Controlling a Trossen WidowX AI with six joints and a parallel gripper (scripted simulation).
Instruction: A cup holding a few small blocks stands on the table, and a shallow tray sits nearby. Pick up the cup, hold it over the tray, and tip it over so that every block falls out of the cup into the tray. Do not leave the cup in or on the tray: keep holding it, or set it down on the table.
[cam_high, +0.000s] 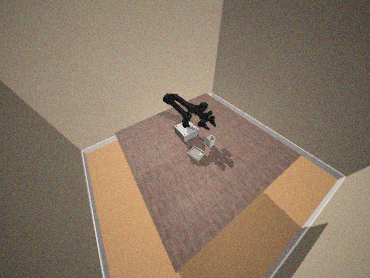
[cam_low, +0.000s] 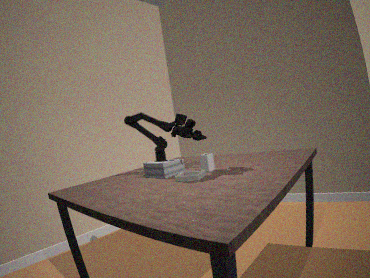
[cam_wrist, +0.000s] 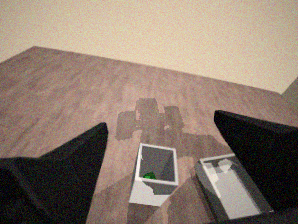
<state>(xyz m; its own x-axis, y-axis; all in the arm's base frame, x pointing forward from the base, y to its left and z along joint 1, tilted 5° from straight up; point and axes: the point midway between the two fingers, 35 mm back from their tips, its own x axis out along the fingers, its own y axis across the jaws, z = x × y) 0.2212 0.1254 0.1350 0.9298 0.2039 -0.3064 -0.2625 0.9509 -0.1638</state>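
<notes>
The green block is 20 mm ahead of my gripper tip, 20 mm to the right of it and 150 mm below it. From my gripper tip the other things lie so: white square cup: 20 mm ahead, 20 mm to the right, 170 mm below; purple block: 30 mm ahead, 20 mm to the right, 190 mm below; red block: 20 mm ahead, 20 mm to the right, 170 mm below.
</notes>
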